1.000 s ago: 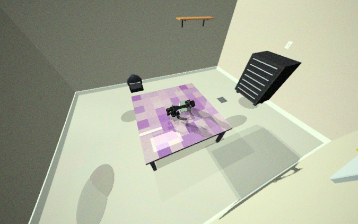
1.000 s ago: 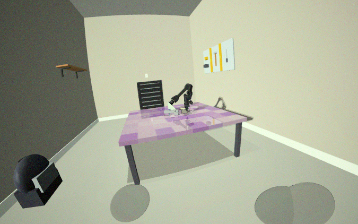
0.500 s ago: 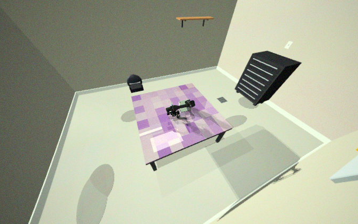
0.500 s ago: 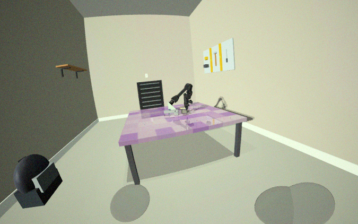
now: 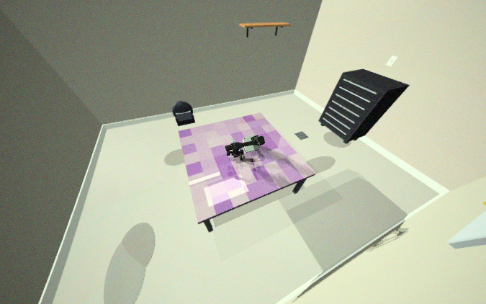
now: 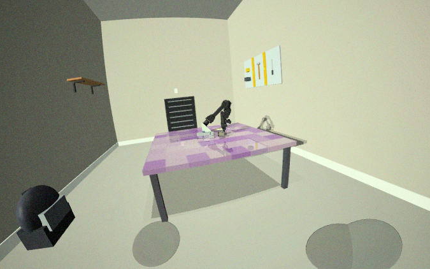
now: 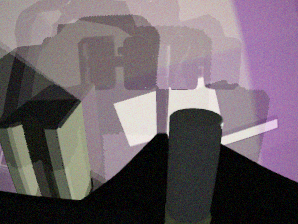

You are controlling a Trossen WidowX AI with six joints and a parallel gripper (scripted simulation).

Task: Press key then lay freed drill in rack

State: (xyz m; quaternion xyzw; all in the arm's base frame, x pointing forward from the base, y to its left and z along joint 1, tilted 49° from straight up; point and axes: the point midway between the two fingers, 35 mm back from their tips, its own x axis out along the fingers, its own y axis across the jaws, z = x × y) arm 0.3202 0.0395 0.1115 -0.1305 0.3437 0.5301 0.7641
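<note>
Now: gripper tip 8 cm past the dark olive block and 4 cm above it. Also, from my gripper tip: grey fixture 8 cm behind, 18 cm to the right, 1 cm below.
</note>
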